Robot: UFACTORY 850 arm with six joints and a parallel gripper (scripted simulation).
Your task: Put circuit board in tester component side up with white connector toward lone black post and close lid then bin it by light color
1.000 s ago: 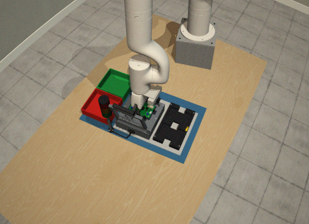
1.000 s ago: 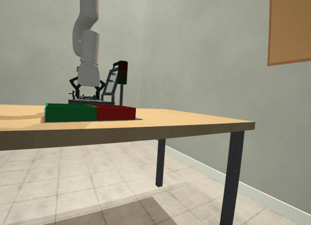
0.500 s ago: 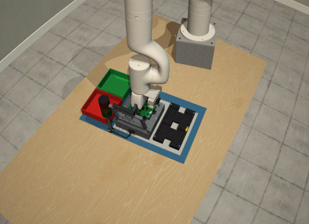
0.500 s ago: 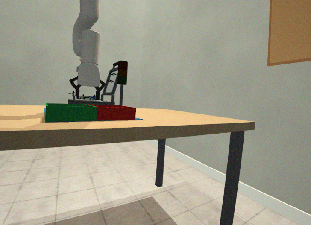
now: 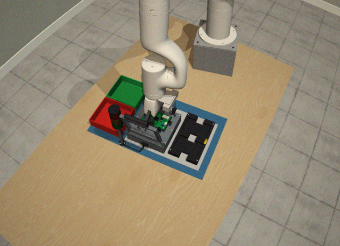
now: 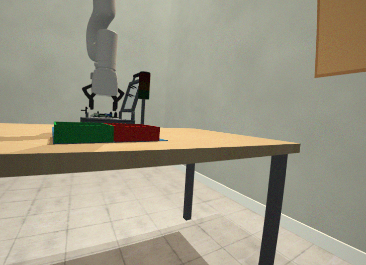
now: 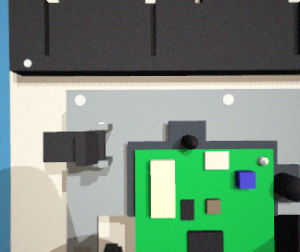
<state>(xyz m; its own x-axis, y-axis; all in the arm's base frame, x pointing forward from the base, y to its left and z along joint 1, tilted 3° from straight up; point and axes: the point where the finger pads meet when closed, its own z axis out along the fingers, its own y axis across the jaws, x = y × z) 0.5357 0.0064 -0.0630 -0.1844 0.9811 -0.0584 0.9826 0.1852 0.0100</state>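
Right now the green circuit board is 3 cm below my hand. From my hand the other things lie so: clear lid (12 cm ahead, 2 cm to the left, 8 cm above); latch hook (7 cm behind, 5 cm to the left, 1 cm below); red bin (8 cm ahead, 19 cm to the right, 9 cm below).
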